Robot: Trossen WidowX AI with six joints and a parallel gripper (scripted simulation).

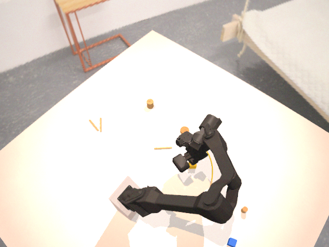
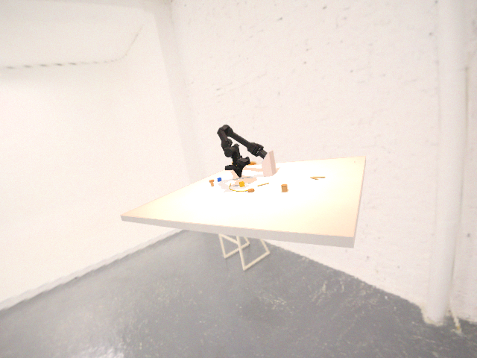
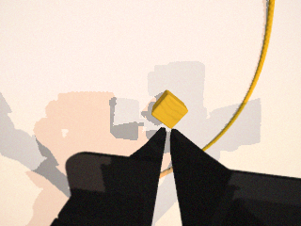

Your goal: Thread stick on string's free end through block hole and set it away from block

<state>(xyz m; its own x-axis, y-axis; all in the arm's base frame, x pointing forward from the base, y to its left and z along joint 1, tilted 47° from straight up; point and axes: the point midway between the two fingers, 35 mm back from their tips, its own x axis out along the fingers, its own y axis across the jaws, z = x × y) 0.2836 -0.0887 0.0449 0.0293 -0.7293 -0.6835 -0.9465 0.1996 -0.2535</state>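
My gripper tip is now 5 cm above the yellow block and 1 cm to the right of it. Round my gripper tip: blue cube (29 cm to the right, 17 cm behind, 5 cm below); then round wooden button (13 cm to the left, 12 cm ahead, 5 cm below); then wooden cylinder (34 cm to the left, 14 cm ahead, 4 cm below).
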